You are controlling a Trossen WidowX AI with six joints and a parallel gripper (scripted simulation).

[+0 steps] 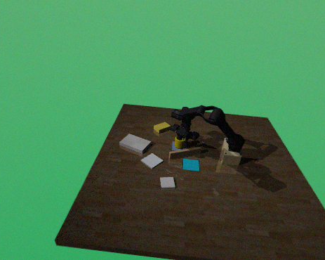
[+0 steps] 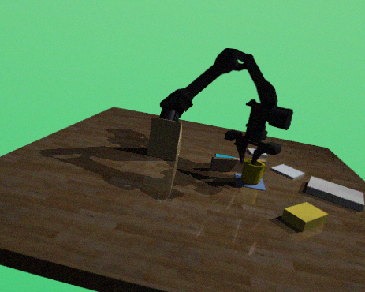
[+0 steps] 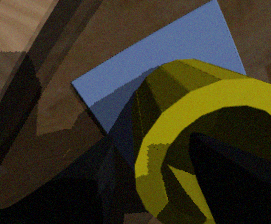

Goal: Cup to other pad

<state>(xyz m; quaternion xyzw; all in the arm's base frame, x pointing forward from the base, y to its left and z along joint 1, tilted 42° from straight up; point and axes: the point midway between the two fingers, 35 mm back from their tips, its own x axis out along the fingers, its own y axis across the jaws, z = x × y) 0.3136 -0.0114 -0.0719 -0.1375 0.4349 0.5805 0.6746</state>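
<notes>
The yellow cup is 2 cm ahead of my gripper tip, 1 cm to the right of it and 2 cm below it. Round my gripper tip: cyan pad 7 cm behind, 16 cm to the left, 6 cm below.
</notes>
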